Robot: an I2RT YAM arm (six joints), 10 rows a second.
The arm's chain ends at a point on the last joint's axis. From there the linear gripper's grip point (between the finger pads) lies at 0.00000 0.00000 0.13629 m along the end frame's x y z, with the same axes.
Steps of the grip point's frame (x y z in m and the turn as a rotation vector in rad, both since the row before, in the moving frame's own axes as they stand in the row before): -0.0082, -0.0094, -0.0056, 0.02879, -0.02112, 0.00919; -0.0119, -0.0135, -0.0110, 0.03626, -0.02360, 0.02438; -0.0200, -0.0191, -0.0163, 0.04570, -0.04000, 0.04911; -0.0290, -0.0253, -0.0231, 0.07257, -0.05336, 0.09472; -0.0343, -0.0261, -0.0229, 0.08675, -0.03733, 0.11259; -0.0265, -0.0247, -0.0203, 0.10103, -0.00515, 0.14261
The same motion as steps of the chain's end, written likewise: -0.0053, -0.0055, -0.0055, 0.02879, -0.02112, 0.00919; -0.0087, -0.0085, -0.0109, 0.03626, -0.02360, 0.02438; -0.0147, -0.0127, -0.0160, 0.04570, -0.04000, 0.04911; -0.0222, -0.0151, -0.0225, 0.07257, -0.05336, 0.09472; -0.0299, -0.0140, -0.0223, 0.08675, -0.03733, 0.11259; -0.0268, -0.0110, -0.0196, 0.10103, -0.00515, 0.14261
